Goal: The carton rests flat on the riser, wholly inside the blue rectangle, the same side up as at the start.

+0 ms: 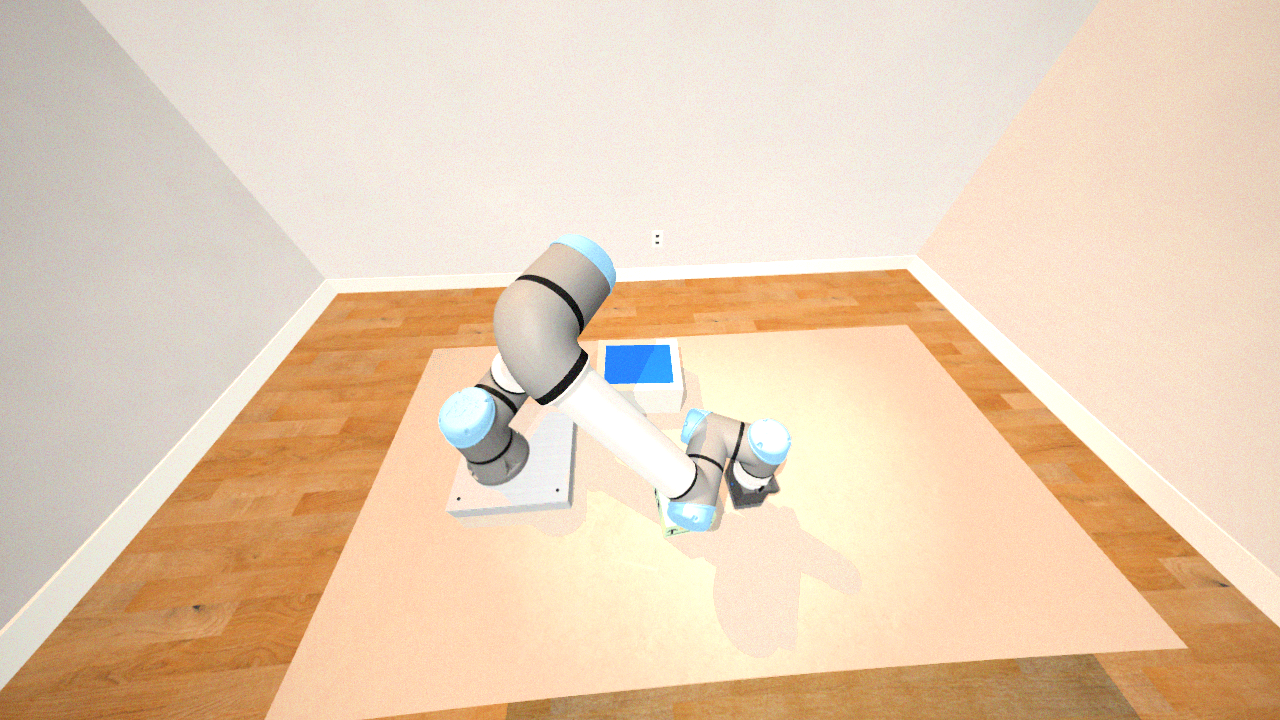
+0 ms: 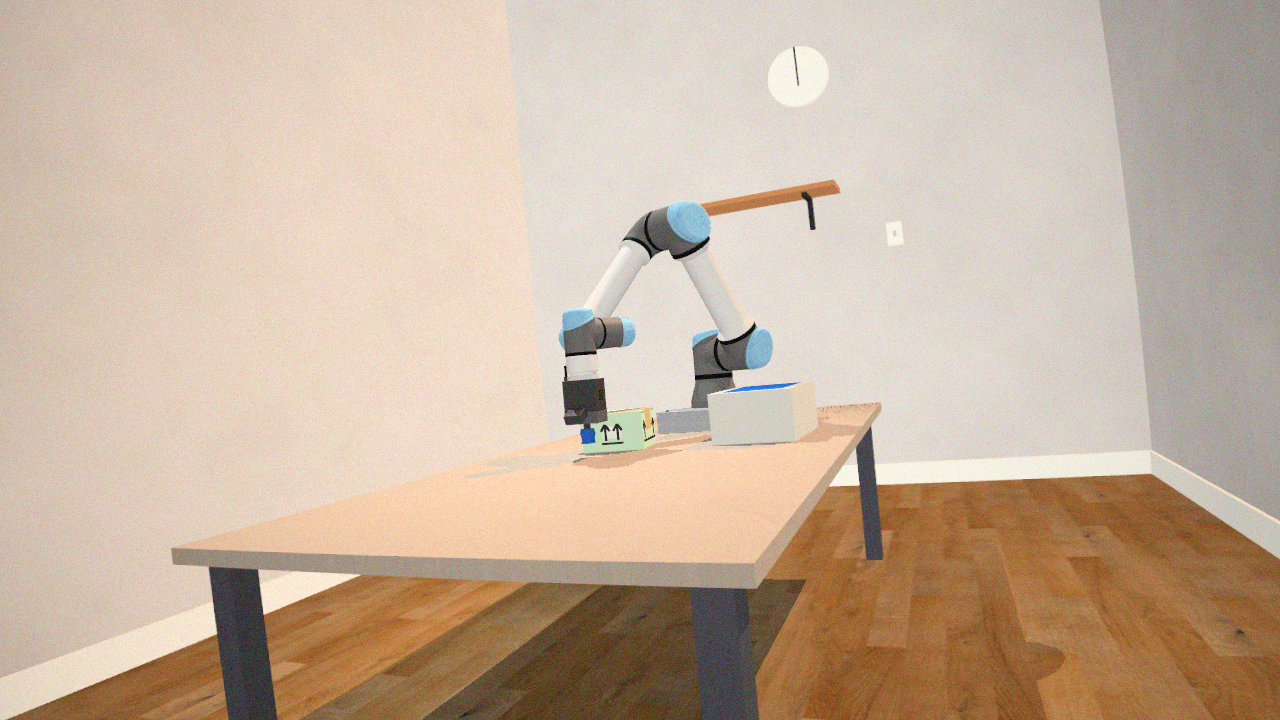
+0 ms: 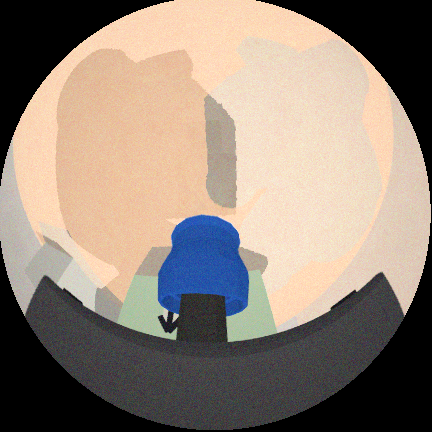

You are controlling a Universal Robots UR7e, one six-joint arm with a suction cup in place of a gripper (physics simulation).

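The carton is a small pale green box with two black up-arrows on its side. My suction cup is blue. It sits low at the carton's left end, level with its green side face, and holds nothing. I cannot tell whether it touches that face. The white riser carries the blue rectangle, which is bare.
The arm's grey base plate lies between the carton and the riser. The peach table reaches well beyond them. A wooden shelf hangs on the back wall.
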